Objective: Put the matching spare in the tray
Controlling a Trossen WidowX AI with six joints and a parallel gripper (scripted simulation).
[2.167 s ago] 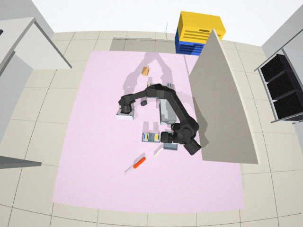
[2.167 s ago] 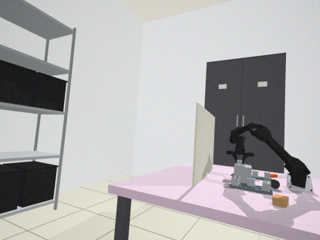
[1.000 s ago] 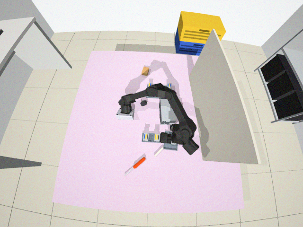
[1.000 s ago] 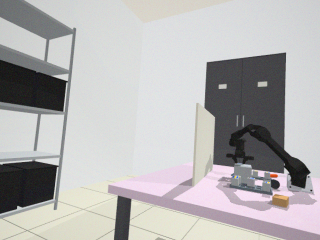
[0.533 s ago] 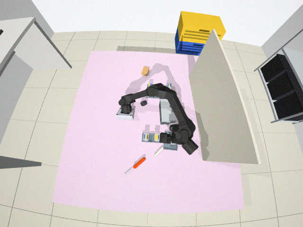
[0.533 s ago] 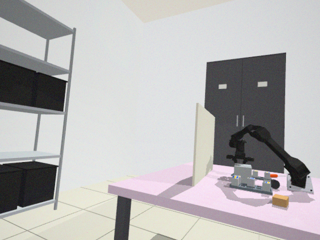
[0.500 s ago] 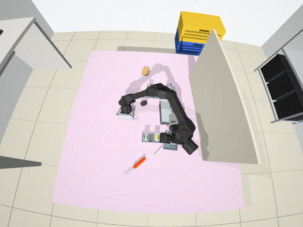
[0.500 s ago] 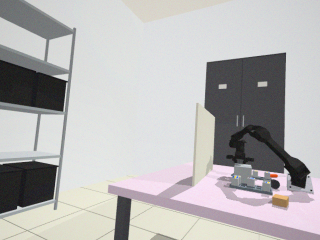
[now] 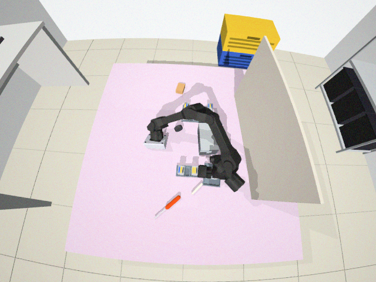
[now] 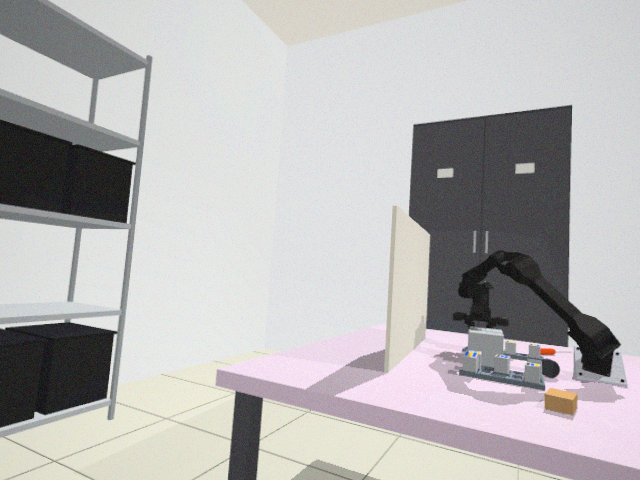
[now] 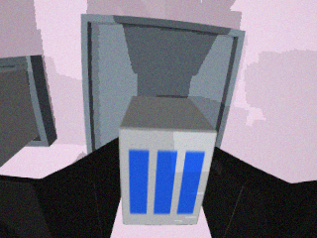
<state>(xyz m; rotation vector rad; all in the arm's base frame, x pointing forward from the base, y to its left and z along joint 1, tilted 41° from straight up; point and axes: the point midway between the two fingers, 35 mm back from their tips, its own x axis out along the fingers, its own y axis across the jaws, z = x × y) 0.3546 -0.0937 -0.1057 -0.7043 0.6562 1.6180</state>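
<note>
Right now my gripper tip is 30 mm above the dark grey tray. The rest, counted from my gripper tip: grey mounted unit 200 mm to the left, 70 mm behind, 20 mm above; then holder 140 mm behind, 30 mm below; then white stick 90 mm to the right, 70 mm behind, 30 mm below.
</note>
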